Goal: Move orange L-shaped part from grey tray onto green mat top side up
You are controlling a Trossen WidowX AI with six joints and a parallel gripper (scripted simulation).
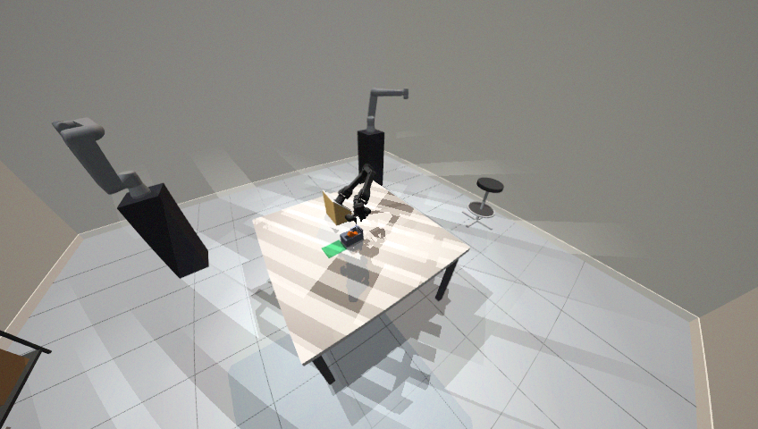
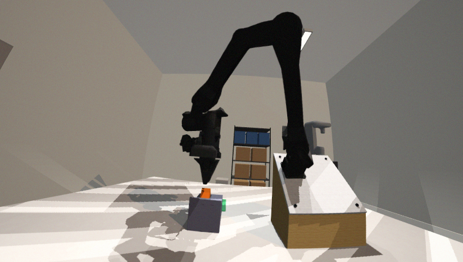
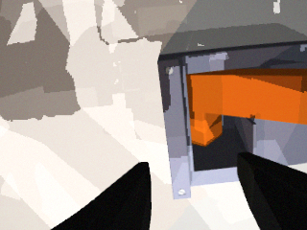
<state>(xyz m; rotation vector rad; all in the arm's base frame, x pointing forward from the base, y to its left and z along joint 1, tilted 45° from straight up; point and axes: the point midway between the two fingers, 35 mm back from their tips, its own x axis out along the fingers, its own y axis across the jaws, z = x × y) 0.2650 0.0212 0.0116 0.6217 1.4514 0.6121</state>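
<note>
Now: the orange L-shaped part 40 mm to the right of my gripper tip and 90 mm below it. From my gripper tip the other things lie so: green mat (220 mm to the right, 150 mm below).
</note>
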